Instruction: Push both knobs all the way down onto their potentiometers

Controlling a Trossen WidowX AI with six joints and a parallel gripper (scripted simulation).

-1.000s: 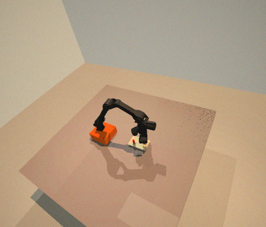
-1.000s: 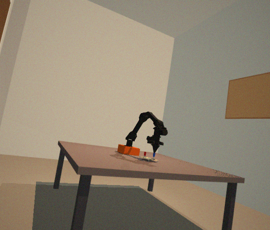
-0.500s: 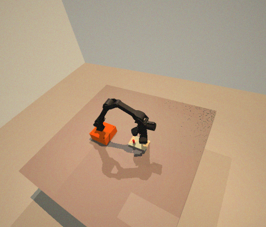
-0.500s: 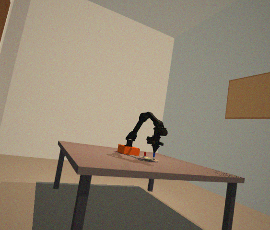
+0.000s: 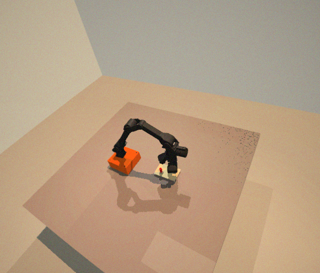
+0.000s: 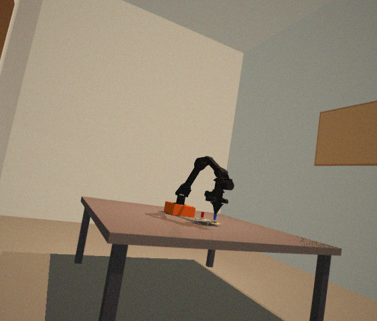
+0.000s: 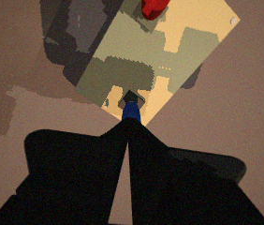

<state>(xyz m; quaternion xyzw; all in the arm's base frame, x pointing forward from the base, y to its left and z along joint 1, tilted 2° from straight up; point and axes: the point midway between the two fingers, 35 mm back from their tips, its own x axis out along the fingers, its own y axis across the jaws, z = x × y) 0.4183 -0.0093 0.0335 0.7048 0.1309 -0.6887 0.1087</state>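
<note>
Now: the blue knob 20 mm below my gripper tip. Also, from my gripper tip: red knob: 80 mm behind, 30 mm to the right, 20 mm below.
</note>
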